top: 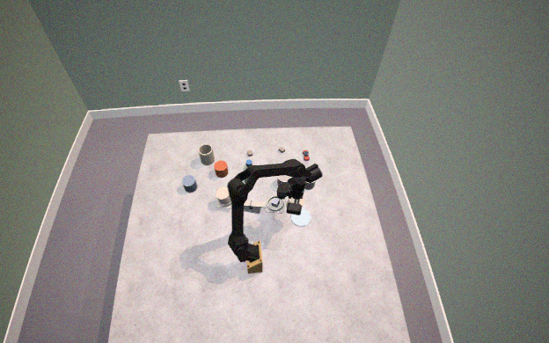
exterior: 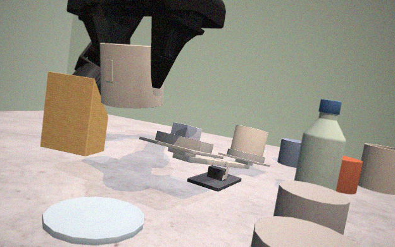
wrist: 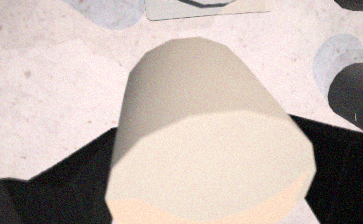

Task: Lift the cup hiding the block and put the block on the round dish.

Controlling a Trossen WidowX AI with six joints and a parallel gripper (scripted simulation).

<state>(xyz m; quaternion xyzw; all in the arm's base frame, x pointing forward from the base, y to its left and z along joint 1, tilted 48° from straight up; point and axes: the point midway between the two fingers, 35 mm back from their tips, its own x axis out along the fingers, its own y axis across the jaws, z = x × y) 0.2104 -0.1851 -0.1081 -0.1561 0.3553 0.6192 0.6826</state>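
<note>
Right now the pale grey block is 80 mm to the left of my gripper tip, 60 mm below it and 50 mm ahead of it. Round my gripper tip: balance beam (200 mm to the left, 110 mm below, 90 mm ahead); beige cup (20 mm to the right, 10 mm behind, 10 mm above); pale blue round dish (140 mm below, 40 mm to the right).
</note>
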